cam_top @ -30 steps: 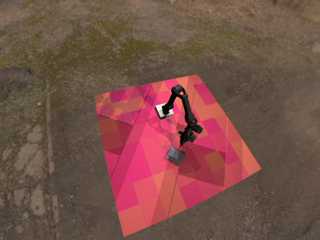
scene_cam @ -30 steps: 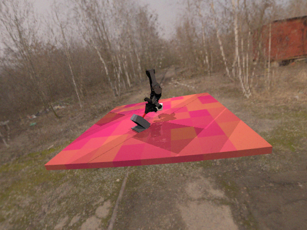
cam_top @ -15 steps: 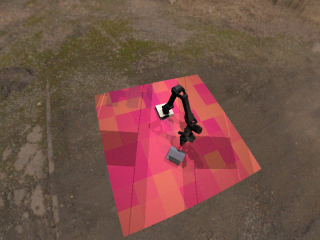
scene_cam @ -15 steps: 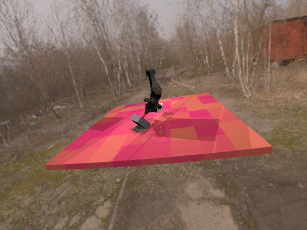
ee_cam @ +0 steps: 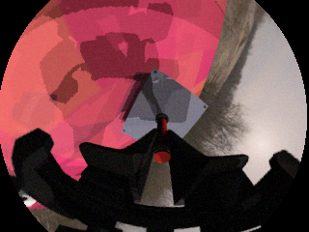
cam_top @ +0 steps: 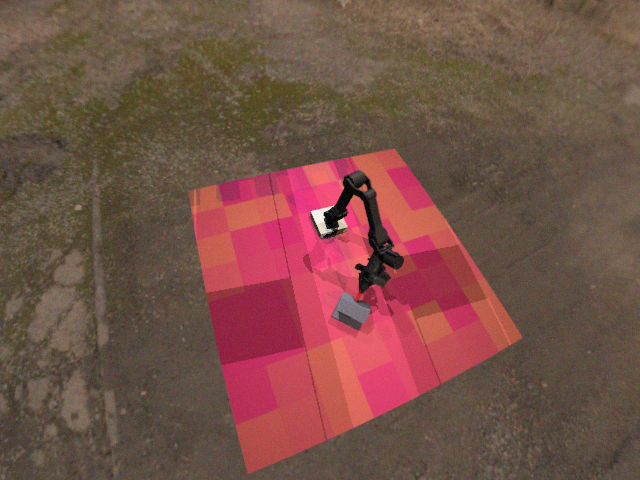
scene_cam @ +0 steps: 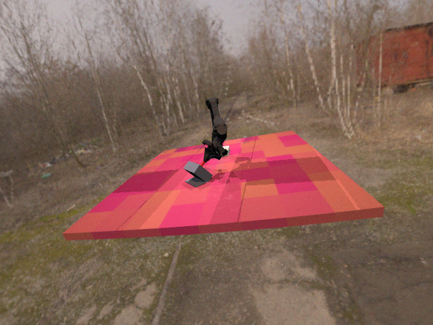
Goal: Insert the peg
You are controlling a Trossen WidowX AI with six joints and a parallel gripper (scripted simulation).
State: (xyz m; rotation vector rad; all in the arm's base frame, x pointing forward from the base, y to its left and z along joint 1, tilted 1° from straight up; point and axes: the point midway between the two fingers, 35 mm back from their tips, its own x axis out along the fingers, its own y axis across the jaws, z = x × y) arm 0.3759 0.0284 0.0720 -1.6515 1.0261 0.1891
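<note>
My gripper tip is 4 cm to the left of the grey sloped panel, 4 cm short of it and 4 cm above it. From my gripper tip the other things lie so: red peg 1 cm to the left, 1 cm behind, 1 cm above.
</note>
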